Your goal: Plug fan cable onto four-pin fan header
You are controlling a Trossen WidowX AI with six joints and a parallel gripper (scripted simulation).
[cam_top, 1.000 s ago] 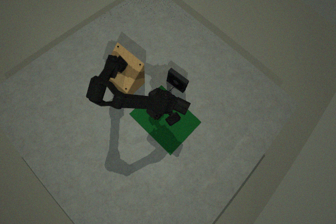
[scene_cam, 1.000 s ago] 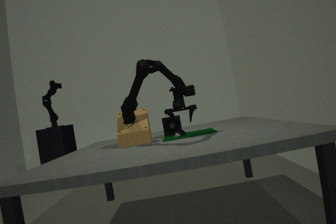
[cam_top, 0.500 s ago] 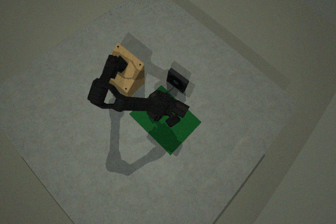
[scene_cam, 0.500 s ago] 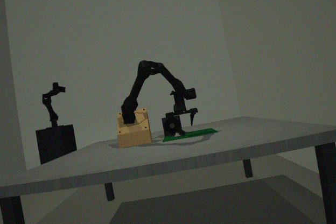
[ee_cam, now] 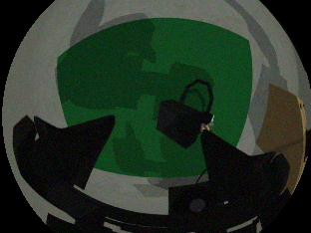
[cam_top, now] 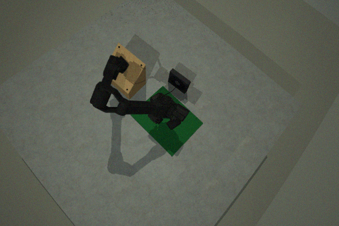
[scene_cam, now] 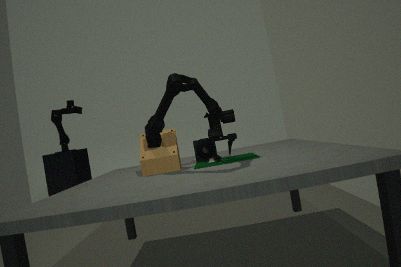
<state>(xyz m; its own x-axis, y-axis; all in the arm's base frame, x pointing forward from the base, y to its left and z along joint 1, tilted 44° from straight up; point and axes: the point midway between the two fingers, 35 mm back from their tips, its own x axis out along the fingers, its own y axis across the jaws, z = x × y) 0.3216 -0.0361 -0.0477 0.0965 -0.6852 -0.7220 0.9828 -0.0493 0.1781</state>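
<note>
Right now the dark plug is 20 mm behind my gripper tip and 10 mm to the right of it. The rest, counted from my gripper tip: black fan 170 mm to the left, 80 mm behind, 30 mm above; green board 40 mm below, 20 mm ahead.
</note>
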